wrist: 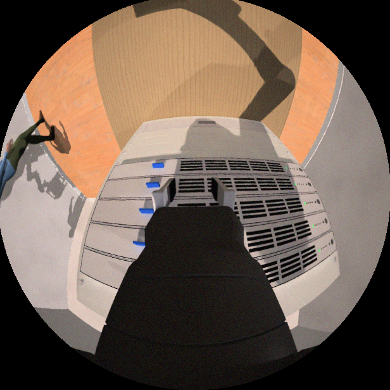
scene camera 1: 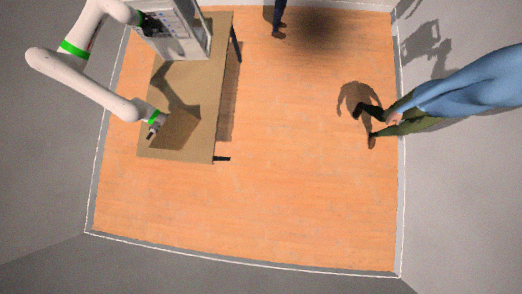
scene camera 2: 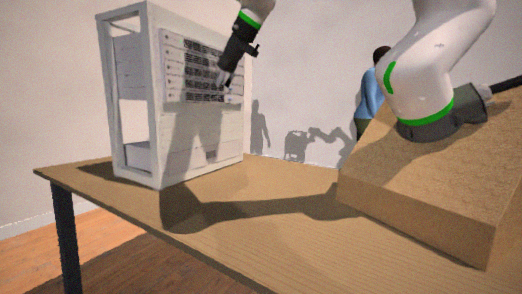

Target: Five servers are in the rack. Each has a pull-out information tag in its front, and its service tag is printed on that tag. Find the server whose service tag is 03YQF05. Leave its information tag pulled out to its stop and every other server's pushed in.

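Frame: origin at the arm's base, x ahead, y down, z left, level; metres.
Seen in the pictures: gripper, fingertip midpoint: (scene camera 1: 164, 30) (scene camera 2: 222, 85); arm's base at its link origin: (scene camera 1: 164, 122) (scene camera 2: 428, 121).
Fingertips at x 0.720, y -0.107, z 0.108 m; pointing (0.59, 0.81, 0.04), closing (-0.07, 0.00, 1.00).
Pixels of each thing's top centre, then the offset from my fingertips to it. Level surfaces: height alone.
- white rack at its top centre: (scene camera 2: 184, 32) dx +0.155, dy -0.213, dz +0.061 m
- wooden table at its surface level: dy +0.383 m
- blank panel at its top centre: (scene camera 2: 209, 144) (scene camera 1: 179, 51) dx +0.026, dy +0.252, dz +0.050 m
The white rack (scene camera 1: 167, 52) (scene camera 2: 154, 110) (wrist: 315, 274) stands on the table with five flat servers (scene camera 2: 173, 66) (wrist: 117, 191) stacked in its upper part. In the wrist view, four blue tag ends show on the server fronts, left of the black vents: one blue tag end (wrist: 158, 165), a second blue tag end (wrist: 153, 185), a third blue tag end (wrist: 146, 211) and a fourth blue tag end (wrist: 139, 243), partly covered. The fifth server's tag is hidden behind the gripper body. No service tag is readable. My gripper (scene camera 2: 224, 81) (wrist: 193, 184) is open and empty, before the vents, right of the blue ends.
The wooden table (scene camera 1: 187, 82) (scene camera 2: 280, 240) (wrist: 150, 55) carries the rack and the brown slanted block (scene camera 1: 175, 130) (scene camera 2: 420, 200) under the arm's base. A blank panel (scene camera 2: 187, 150) fills the rack's lower front. A person (scene camera 1: 450, 95) (scene camera 2: 369, 95) (wrist: 17, 147) stands away from the table.
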